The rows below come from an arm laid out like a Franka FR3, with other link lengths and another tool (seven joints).
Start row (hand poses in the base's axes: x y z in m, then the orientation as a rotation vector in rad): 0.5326 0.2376 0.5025 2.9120 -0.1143 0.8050
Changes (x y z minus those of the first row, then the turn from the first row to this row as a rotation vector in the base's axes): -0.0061 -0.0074 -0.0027 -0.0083 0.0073 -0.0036; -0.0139 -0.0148 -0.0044 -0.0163 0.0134 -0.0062; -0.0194 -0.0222 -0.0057 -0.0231 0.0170 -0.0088; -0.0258 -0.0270 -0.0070 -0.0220 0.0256 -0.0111; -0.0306 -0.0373 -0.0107 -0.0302 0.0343 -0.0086; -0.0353 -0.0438 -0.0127 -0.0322 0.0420 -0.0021; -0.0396 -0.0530 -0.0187 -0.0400 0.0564 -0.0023
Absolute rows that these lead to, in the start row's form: 0.5265 0.2302 0.4998 2.9059 -0.1152 0.7923; 0.5187 0.2228 0.4981 2.8998 -0.1149 0.7816; 0.5132 0.2154 0.4968 2.8940 -0.1154 0.7748; 0.5068 0.2106 0.4955 2.8974 -0.1184 0.7621; 0.5020 0.2003 0.4918 2.8934 -0.1105 0.7485; 0.4973 0.1938 0.4898 2.8961 -0.0996 0.7379; 0.4930 0.1846 0.4838 2.8935 -0.0953 0.7156
